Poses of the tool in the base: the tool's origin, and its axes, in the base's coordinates. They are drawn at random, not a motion.
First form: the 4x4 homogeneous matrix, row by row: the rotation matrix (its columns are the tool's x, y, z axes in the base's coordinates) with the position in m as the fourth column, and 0 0 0 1 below. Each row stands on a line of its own.
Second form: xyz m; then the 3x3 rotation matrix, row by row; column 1 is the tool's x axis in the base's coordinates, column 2 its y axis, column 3 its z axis. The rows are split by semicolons. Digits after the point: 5 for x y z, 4 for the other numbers.
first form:
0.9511, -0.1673, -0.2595, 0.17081
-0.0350, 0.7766, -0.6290, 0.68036
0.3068, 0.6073, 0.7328, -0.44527
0, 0, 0, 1
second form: 0.17081, 0.68036, -0.44527; 0.9511, -0.1673, -0.2595; -0.0350, 0.7766, -0.6290; 0.3068, 0.6073, 0.7328
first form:
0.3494, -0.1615, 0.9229, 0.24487
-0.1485, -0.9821, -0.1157, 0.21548
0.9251, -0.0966, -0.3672, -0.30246
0, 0, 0, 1
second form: 0.24487, 0.21548, -0.30246; 0.3494, -0.1615, 0.9229; -0.1485, -0.9821, -0.1157; 0.9251, -0.0966, -0.3672
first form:
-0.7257, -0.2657, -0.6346, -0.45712
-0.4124, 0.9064, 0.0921, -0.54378
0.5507, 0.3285, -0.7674, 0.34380
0, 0, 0, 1
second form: -0.45712, -0.54378, 0.34380; -0.7257, -0.2657, -0.6346; -0.4124, 0.9064, 0.0921; 0.5507, 0.3285, -0.7674
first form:
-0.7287, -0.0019, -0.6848, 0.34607
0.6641, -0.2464, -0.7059, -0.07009
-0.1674, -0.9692, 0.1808, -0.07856
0, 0, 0, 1
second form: 0.34607, -0.07009, -0.07856; -0.7287, -0.0019, -0.6848; 0.6641, -0.2464, -0.7059; -0.1674, -0.9692, 0.1808
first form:
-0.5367, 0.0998, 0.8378, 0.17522
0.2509, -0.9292, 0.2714, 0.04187
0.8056, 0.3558, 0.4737, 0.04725
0, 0, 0, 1
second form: 0.17522, 0.04187, 0.04725; -0.5367, 0.0998, 0.8378; 0.2509, -0.9292, 0.2714; 0.8056, 0.3558, 0.4737
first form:
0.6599, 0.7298, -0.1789, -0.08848
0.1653, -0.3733, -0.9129, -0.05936
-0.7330, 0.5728, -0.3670, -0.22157
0, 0, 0, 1
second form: -0.08848, -0.05936, -0.22157; 0.6599, 0.7298, -0.1789; 0.1653, -0.3733, -0.9129; -0.7330, 0.5728, -0.3670
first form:
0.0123, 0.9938, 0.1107, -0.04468
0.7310, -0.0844, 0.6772, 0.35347
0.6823, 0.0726, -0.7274, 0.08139
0, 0, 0, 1
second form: -0.04468, 0.35347, 0.08139; 0.0123, 0.9938, 0.1107; 0.7310, -0.0844, 0.6772; 0.6823, 0.0726, -0.7274
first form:
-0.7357, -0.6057, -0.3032, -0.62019
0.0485, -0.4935, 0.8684, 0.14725
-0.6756, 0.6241, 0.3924, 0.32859
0, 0, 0, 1
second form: -0.62019, 0.14725, 0.32859; -0.7357, -0.6057, -0.3032; 0.0485, -0.4935, 0.8684; -0.6756, 0.6241, 0.3924
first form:
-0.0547, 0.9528, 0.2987, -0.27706
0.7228, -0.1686, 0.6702, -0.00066
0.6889, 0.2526, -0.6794, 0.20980
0, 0, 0, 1
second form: -0.27706, -0.00066, 0.20980; -0.0547, 0.9528, 0.2987; 0.7228, -0.1686, 0.6702; 0.6889, 0.2526, -0.6794
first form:
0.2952, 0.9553, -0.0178, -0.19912
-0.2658, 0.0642, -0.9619, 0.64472
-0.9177, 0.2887, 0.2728, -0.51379
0, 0, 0, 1
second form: -0.19912, 0.64472, -0.51379; 0.2952, 0.9553, -0.0178; -0.2658, 0.0642, -0.9619; -0.9177, 0.2887, 0.2728
